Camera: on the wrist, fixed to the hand. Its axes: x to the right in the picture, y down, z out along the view.
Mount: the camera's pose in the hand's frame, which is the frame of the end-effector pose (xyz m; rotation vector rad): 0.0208 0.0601 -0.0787 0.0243 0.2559 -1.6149
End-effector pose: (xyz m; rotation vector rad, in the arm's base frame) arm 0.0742 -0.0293 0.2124 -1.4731 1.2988 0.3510
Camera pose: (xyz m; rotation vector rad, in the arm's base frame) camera -0.0010 -0.0945 0.1945 -2.0770 -0.0233 -0.9177
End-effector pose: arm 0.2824 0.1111 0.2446 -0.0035 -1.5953 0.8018
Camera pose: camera 0.3205 0.2038 0.2309 1.0169 -0.8742 -0.4470
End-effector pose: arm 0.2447 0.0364 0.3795 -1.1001 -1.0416 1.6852
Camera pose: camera 0.3015 0.0530 0.2974 -0.1552 -1.1591 0.2327
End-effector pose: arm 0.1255 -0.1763 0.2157 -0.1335 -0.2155 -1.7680
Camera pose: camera 0.1822 -0.2251 0.1476 -0.3596 0.1260 2.8854
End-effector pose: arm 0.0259 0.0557 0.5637 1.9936 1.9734 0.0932
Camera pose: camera 0.0626 0.0919 0.6508 -0.0681 3.0381 -0.0768
